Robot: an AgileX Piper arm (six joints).
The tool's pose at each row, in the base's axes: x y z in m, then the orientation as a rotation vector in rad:
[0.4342, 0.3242, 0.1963, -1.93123, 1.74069, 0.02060]
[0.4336, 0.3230, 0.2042, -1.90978, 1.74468, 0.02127]
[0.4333, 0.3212, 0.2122, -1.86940, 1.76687, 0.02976]
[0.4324, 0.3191, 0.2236, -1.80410, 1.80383, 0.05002]
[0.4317, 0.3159, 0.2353, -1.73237, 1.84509, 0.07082]
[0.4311, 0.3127, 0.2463, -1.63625, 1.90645, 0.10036]
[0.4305, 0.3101, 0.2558, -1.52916, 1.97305, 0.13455]
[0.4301, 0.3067, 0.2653, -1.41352, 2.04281, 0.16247]
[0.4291, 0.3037, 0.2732, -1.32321, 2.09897, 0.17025]
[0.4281, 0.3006, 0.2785, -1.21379, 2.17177, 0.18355]
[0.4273, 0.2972, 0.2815, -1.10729, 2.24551, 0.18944]
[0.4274, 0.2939, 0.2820, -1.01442, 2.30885, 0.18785]
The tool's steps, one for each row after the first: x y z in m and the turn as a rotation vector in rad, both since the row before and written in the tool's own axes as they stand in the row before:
[-0.0018, -0.0024, -0.0074, 0.01182, -0.00676, 0.01246]
[-0.0013, -0.0027, -0.0076, 0.01273, -0.00793, 0.03295]
[-0.0026, -0.0035, -0.0108, 0.01594, -0.01461, 0.05570]
[-0.0021, -0.0039, -0.0113, 0.01662, -0.01351, 0.06185]
[-0.0021, -0.0038, -0.0106, 0.01682, -0.01248, 0.08722]
[-0.0024, -0.0032, -0.0090, 0.01550, -0.01197, 0.09755]
[-0.0022, -0.0035, -0.0092, 0.01939, -0.00632, 0.10306]
[-0.0019, -0.0023, -0.0080, 0.02110, 0.00477, 0.07826]
[-0.0004, -0.0018, -0.0059, 0.01918, 0.01218, 0.09803]
[0.0010, -0.0018, -0.0041, 0.01990, 0.02073, 0.09469]
[0.0019, -0.0023, -0.0016, 0.02008, 0.02265, 0.08026]

